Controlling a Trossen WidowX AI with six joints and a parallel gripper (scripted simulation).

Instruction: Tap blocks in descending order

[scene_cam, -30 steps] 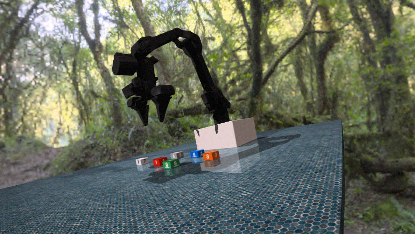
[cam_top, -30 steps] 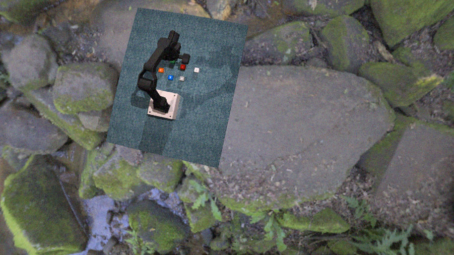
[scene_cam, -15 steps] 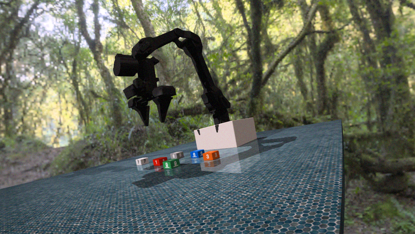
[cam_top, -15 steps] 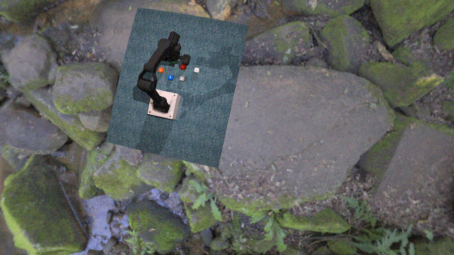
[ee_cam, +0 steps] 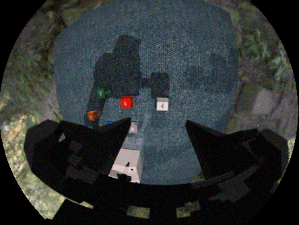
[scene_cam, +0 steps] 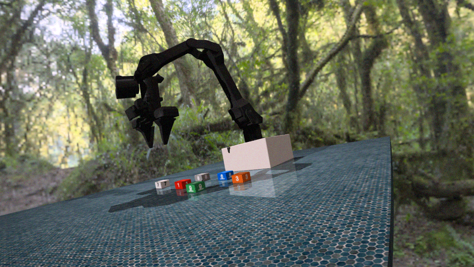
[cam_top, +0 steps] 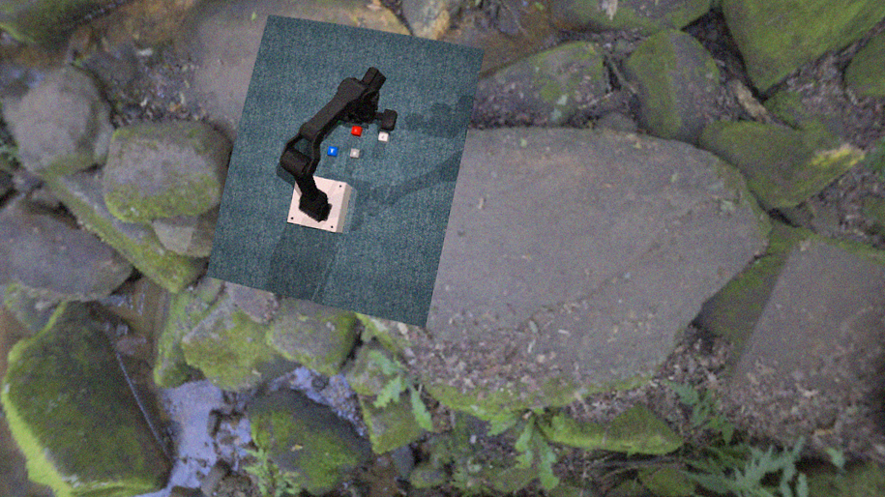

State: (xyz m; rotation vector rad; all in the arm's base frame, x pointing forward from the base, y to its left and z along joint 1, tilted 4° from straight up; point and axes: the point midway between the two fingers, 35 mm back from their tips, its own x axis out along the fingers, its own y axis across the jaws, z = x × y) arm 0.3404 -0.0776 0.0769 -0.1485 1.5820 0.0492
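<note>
My gripper tip is 10 mm short of the green block, 180 mm to the right of it and 110 mm above it. Round my gripper tip: red block: 10 mm behind, 90 mm to the left, 110 mm below; then white block: 20 mm to the right, 110 mm below; then grey block: 100 mm behind, 60 mm to the left, 110 mm below.
</note>
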